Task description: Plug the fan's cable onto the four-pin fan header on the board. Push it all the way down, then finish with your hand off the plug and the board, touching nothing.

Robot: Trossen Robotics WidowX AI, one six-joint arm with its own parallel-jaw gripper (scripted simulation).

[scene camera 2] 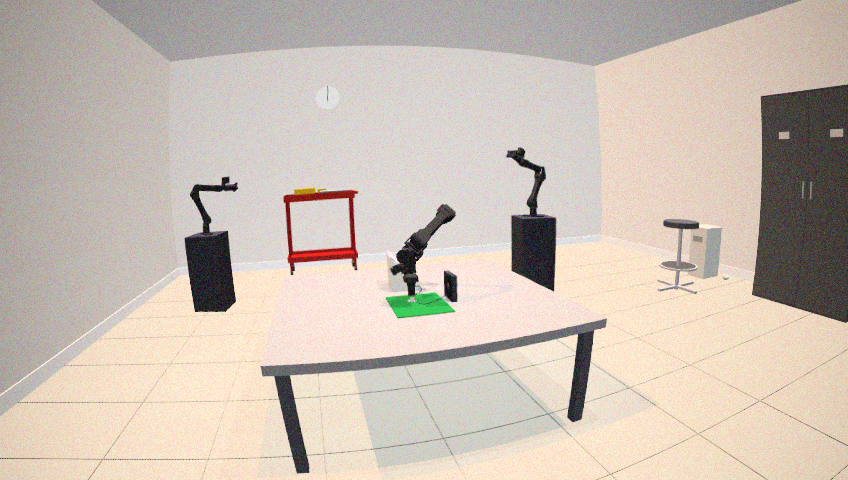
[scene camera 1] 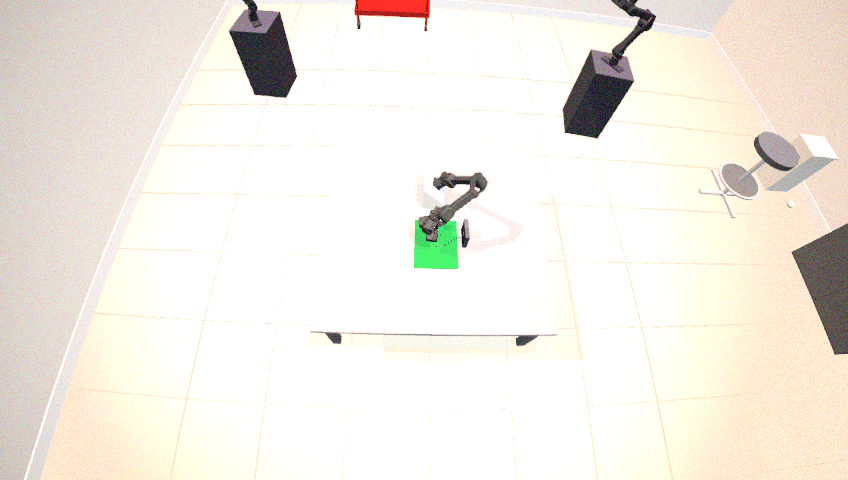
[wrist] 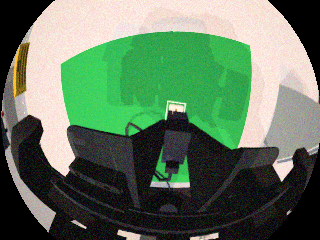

Labels:
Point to a dark fan plug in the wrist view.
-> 178, 133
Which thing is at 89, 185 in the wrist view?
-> My gripper.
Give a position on a green board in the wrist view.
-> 132, 78

